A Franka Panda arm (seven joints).
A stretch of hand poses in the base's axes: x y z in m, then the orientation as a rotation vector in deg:
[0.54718 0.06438 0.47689 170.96 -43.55 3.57]
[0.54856 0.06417 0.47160 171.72 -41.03 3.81]
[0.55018 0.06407 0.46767 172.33 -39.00 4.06]
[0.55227 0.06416 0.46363 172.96 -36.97 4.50]
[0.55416 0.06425 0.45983 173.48 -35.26 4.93]
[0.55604 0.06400 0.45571 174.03 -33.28 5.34]
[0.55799 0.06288 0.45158 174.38 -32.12 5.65]
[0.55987 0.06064 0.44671 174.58 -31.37 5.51]
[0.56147 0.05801 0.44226 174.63 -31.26 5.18]
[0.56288 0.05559 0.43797 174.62 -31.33 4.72]
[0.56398 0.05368 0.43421 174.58 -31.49 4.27]
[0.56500 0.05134 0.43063 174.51 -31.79 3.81]
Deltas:
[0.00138 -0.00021 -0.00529 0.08 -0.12 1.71]
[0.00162 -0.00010 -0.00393 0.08 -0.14 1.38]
[0.00209 0.00009 -0.00404 0.10 -0.27 1.38]
[0.00189 0.00009 -0.00380 0.09 -0.27 1.16]
[0.00188 -0.00025 -0.00412 0.08 -0.25 1.34]
[0.00195 -0.00112 -0.00413 0.08 -0.20 0.79]
[0.00188 -0.00224 -0.00487 0.06 0.09 0.50]
[0.00160 -0.00263 -0.00445 0.06 0.21 0.07]
[0.00141 -0.00242 -0.00429 0.04 0.29 -0.05]
[0.00110 -0.00191 -0.00376 0.03 0.29 -0.11]
[0.00102 -0.00234 -0.00358 0.03 0.29 -0.21]

